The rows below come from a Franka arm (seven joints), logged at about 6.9 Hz.
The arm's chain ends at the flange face. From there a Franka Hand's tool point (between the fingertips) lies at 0.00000 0.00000 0.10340 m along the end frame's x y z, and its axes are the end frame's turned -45 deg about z.
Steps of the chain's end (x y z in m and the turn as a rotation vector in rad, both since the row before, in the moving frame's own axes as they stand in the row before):
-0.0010, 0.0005, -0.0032, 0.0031, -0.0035, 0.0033
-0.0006, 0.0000, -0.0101, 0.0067, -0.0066, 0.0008
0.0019, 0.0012, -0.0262, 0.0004, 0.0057, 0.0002
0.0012, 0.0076, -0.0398, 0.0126, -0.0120, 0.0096
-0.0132, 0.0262, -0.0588, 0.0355, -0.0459, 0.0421
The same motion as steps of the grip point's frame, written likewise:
-0.0011, -0.0008, -0.0032, 0.0047, -0.0003, 0.0033
-0.0004, -0.0014, -0.0101, 0.0094, 0.0001, 0.0008
0.0009, 0.0026, -0.0262, -0.0037, 0.0043, 0.0002
-0.0045, 0.0044, -0.0398, 0.0174, 0.0004, 0.0096
-0.0285, 0.0032, -0.0590, 0.0576, -0.0074, 0.0421

